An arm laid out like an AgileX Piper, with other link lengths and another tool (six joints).
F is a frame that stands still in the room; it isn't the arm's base.
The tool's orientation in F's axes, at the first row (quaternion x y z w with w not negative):
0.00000 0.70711 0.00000 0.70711
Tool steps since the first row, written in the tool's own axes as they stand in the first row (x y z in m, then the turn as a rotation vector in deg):
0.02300 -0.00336 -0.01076 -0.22 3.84 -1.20
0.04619 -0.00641 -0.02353 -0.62 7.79 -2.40
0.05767 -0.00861 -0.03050 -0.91 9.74 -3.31
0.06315 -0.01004 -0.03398 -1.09 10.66 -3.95
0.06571 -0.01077 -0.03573 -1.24 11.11 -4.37
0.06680 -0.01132 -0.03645 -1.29 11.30 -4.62
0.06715 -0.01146 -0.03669 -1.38 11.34 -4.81
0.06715 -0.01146 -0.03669 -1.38 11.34 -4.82
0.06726 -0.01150 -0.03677 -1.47 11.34 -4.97
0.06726 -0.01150 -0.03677 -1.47 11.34 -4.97
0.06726 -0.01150 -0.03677 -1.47 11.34 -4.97
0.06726 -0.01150 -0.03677 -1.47 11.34 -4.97
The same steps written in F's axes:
-0.01076 -0.00336 -0.02300 -1.20 3.84 0.22
-0.02353 -0.00641 -0.04619 -2.40 7.79 0.62
-0.03050 -0.00861 -0.05767 -3.31 9.74 0.91
-0.03398 -0.01004 -0.06315 -3.95 10.66 1.09
-0.03573 -0.01077 -0.06571 -4.37 11.11 1.24
-0.03645 -0.01132 -0.06680 -4.62 11.30 1.29
-0.03669 -0.01146 -0.06715 -4.81 11.34 1.38
-0.03669 -0.01146 -0.06715 -4.82 11.34 1.38
-0.03677 -0.01150 -0.06726 -4.97 11.34 1.47
-0.03677 -0.01150 -0.06726 -4.97 11.34 1.47
-0.03677 -0.01150 -0.06726 -4.97 11.34 1.47
-0.03677 -0.01150 -0.06726 -4.97 11.34 1.47

